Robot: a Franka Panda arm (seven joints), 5 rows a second.
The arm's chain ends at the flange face. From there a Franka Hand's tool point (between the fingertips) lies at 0.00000 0.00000 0.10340 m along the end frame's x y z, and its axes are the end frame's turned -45 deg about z.
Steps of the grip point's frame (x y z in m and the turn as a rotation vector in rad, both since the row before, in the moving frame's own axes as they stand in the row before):
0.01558, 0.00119, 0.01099, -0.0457, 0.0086, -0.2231
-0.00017, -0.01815, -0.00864, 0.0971, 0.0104, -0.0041
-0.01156, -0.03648, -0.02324, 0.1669, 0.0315, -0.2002
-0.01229, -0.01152, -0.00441, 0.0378, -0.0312, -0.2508
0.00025, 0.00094, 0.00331, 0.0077, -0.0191, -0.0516
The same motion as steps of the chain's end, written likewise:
0.00762, -0.01242, 0.01110, -0.0262, 0.0384, -0.2231
-0.00661, -0.00488, -0.00815, 0.0760, -0.0613, -0.0041
-0.02274, -0.00427, -0.02176, 0.1403, -0.0957, -0.2002
-0.01179, 0.00039, -0.00429, 0.0047, -0.0488, -0.2508
0.00278, -0.00040, 0.00333, -0.0081, -0.0190, -0.0516

